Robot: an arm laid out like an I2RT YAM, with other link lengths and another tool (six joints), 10 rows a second.
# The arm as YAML. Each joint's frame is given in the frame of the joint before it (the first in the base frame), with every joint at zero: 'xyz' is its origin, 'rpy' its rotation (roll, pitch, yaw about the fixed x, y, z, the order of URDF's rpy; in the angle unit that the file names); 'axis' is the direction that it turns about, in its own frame. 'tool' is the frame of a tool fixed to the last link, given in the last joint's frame.
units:
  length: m
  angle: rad
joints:
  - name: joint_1
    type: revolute
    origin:
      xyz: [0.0, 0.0, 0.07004]
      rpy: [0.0, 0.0, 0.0]
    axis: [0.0, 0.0, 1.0]
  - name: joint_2
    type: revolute
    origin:
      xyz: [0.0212, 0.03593, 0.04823]
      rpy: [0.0, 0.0, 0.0]
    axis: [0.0, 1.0, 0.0]
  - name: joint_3
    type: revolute
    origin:
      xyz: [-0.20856, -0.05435, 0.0]
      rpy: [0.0, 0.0, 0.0]
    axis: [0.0, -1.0, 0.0]
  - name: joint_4
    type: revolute
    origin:
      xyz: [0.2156, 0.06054, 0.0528]
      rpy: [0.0, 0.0, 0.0]
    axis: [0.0, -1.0, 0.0]
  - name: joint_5
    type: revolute
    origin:
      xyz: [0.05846, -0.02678, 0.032]
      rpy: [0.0, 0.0, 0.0]
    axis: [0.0, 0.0, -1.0]
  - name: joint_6
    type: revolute
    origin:
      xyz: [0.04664, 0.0, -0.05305]
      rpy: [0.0, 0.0, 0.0]
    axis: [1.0, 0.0, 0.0]
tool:
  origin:
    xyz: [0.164, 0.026, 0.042]
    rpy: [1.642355, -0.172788, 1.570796]
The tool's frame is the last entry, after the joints.
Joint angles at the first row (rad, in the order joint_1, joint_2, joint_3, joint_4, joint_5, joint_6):
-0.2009, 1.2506, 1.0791, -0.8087, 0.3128, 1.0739
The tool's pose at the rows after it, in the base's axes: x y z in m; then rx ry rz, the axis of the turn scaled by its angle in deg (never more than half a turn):
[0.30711 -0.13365 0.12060 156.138 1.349 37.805]
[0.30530 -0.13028 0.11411 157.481 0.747 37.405]
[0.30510 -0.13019 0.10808 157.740 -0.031 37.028]
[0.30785 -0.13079 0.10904 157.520 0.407 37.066]
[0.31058 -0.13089 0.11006 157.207 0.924 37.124]
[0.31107 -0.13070 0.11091 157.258 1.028 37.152]
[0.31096 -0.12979 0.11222 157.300 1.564 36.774]
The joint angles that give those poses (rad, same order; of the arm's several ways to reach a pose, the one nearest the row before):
-0.1963, 1.2418, 1.0363, -0.8052, 0.2955, 1.1162
-0.1938, 1.2443, 1.0249, -0.8076, 0.2811, 1.1329
-0.1902, 1.2532, 1.0088, -0.7911, 0.2840, 1.1467
-0.1902, 1.2638, 1.0181, -0.7869, 0.2856, 1.1402
-0.1870, 1.2731, 1.0258, -0.7820, 0.2899, 1.1352
-0.1871, 1.2747, 1.0311, -0.7856, 0.2886, 1.1341
-0.1841, 1.2762, 1.0402, -0.7973, 0.2900, 1.1303

